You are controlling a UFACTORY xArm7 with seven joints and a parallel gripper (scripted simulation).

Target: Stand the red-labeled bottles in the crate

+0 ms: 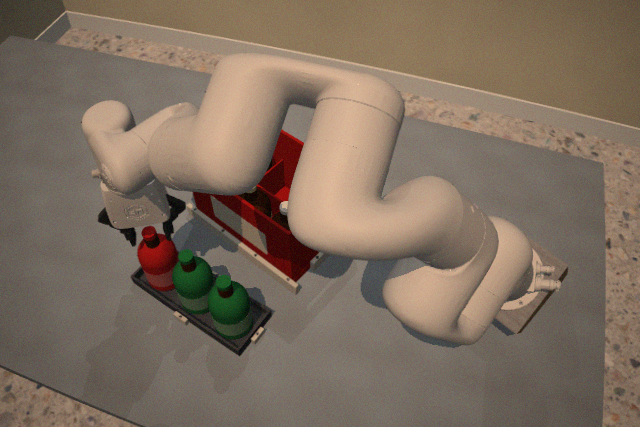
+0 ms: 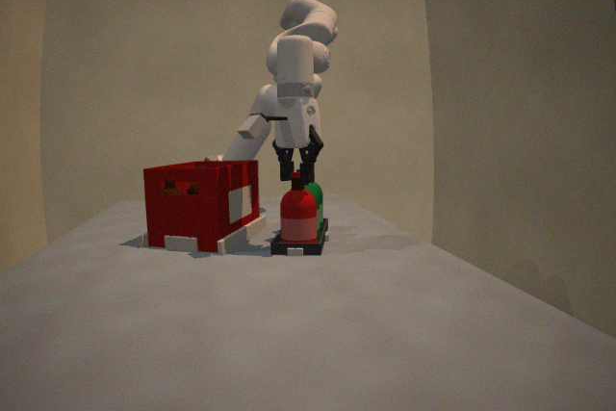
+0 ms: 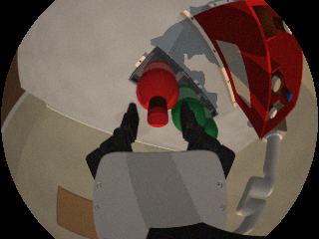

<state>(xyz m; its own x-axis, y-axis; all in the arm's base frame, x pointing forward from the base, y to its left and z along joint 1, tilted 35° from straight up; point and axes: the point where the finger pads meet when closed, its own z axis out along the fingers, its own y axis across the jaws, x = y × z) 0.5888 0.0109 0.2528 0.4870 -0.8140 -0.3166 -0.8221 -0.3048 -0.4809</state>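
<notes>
The red-labeled bottle lies 70 mm below my hand. Also, from my hand: tray (90 mm behind, 20 mm to the left, 150 mm below); then crate (150 mm behind, 200 mm to the right, 70 mm below).
</notes>
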